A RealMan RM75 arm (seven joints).
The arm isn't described. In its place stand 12 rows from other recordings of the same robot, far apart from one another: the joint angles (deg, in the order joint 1, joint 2, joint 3, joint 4, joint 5, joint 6, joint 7), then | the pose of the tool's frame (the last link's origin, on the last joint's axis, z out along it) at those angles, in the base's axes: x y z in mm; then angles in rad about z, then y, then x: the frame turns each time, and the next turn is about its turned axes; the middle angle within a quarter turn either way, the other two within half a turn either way.
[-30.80, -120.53, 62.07, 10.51, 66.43, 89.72, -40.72] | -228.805, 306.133, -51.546, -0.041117, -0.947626, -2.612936
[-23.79, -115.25, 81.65, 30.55, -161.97, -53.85, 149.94] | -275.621, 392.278, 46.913, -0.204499, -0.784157, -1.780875
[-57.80, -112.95, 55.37, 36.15, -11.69, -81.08, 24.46] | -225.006, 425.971, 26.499, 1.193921, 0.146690, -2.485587
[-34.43, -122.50, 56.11, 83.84, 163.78, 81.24, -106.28] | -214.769, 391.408, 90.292, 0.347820, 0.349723, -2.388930
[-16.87, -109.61, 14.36, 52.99, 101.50, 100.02, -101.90] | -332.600, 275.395, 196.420, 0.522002, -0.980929, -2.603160
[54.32, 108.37, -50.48, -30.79, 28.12, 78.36, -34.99] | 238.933, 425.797, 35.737, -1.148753, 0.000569, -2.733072
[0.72, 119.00, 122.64, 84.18, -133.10, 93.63, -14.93] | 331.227, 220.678, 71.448, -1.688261, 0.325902, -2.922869
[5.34, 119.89, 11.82, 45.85, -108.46, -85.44, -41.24] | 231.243, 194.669, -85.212, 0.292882, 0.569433, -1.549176
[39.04, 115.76, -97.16, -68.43, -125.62, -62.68, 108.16] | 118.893, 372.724, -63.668, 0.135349, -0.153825, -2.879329
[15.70, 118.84, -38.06, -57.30, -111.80, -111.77, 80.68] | 281.328, 247.835, 61.377, -0.319091, 0.540763, -3.038366
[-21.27, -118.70, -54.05, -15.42, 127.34, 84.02, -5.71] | -304.790, 315.099, 31.415, -0.571485, -0.776787, -1.172584
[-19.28, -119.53, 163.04, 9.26, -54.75, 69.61, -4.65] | -326.715, 262.683, -76.915, 0.049322, -0.599034, -2.108972
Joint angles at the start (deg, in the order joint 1, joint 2, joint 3, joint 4, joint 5, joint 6, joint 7):
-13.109, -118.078, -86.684, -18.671, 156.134, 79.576, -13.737
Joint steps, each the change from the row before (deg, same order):
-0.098, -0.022, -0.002, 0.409, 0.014, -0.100, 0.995
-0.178, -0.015, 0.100, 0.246, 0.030, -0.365, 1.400
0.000, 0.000, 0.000, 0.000, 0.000, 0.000, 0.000
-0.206, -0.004, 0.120, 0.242, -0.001, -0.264, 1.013
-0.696, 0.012, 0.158, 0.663, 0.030, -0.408, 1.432
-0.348, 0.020, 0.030, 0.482, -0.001, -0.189, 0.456
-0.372, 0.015, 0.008, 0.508, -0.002, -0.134, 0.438
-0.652, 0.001, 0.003, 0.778, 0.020, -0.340, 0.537
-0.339, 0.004, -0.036, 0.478, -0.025, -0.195, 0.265
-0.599, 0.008, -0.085, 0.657, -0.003, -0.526, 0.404
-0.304, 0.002, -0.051, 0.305, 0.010, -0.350, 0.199
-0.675, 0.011, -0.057, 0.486, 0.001, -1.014, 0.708
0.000, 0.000, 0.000, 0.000, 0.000, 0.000, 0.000
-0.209, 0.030, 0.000, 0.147, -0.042, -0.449, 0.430
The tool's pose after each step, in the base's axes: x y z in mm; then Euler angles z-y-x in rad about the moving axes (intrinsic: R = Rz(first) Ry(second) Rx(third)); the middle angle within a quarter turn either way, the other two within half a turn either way. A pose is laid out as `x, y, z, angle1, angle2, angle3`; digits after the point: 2 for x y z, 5 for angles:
-353.01, 288.27, 73.71, -0.53212, -0.76517, -1.05669
-353.49, 289.12, 72.39, -0.50513, -0.74777, -1.07697
-353.49, 289.12, 72.39, -0.50513, -0.74777, -1.07697
-353.66, 290.06, 71.29, -0.48594, -0.73505, -1.09240
-353.14, 293.13, 69.34, -0.45865, -0.71669, -1.11790
-353.57, 294.26, 68.46, -0.44522, -0.71093, -1.12887
-353.89, 295.41, 67.67, -0.43323, -0.70493, -1.13881
-354.12, 297.76, 66.11, -0.41503, -0.69887, -1.15469
-354.67, 298.77, 65.38, -0.40411, -0.69589, -1.16236
-355.26, 301.16, 64.10, -0.38583, -0.69256, -1.17586
-355.60, 302.49, 63.36, -0.37554, -0.69142, -1.18334
-356.03, 306.08, 61.56, -0.34971, -0.68590, -1.20272
-356.03, 306.08, 61.56, -0.34971, -0.68590, -1.20272
-356.53, 307.28, 61.05, -0.33742, -0.68117, -1.21082

